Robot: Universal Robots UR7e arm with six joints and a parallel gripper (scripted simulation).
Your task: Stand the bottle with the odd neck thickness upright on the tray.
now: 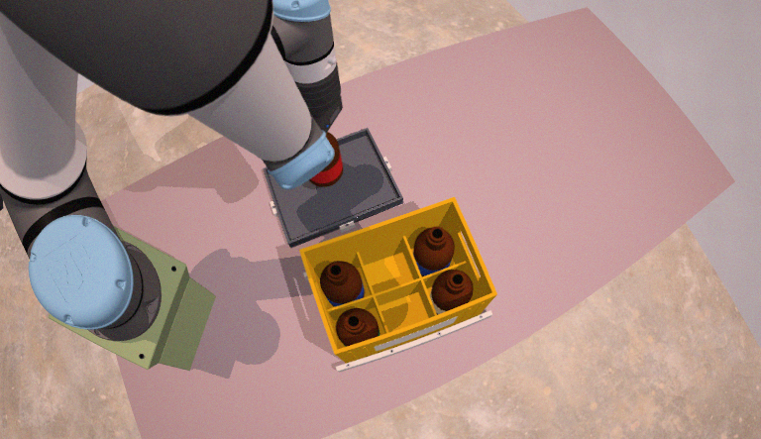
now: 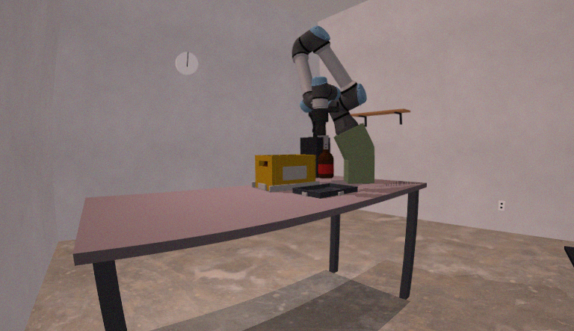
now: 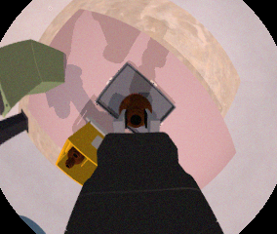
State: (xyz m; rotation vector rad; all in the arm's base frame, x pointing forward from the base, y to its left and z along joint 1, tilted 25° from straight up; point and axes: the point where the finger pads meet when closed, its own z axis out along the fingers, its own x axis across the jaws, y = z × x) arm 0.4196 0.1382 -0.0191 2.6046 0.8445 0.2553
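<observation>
My gripper is now 21 cm above the dark tray. Also, from my hand: glass bottle (34 cm to the right, 13 cm below, 7 cm ahead); crate (28 cm to the right, 14 cm below, 1 cm behind).
</observation>
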